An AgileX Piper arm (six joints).
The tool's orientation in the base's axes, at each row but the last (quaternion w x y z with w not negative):
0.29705, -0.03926, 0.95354, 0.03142
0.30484, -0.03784, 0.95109, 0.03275
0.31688, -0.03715, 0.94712, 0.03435
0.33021, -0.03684, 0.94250, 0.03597
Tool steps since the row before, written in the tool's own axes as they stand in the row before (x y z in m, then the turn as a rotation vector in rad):
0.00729, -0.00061, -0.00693, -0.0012, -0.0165, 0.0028
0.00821, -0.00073, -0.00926, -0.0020, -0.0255, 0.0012
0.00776, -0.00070, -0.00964, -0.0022, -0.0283, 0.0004
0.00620, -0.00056, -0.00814, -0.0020, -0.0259, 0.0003
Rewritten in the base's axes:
-0.00983, -0.00159, 0.00152, 0.0041, -0.0161, -0.0022
-0.01194, -0.00194, 0.00271, 0.0047, -0.0252, -0.0008
-0.01188, -0.00193, 0.00297, 0.0046, -0.0280, -0.0002
-0.00982, -0.00159, 0.00244, 0.0042, -0.0256, -0.0001

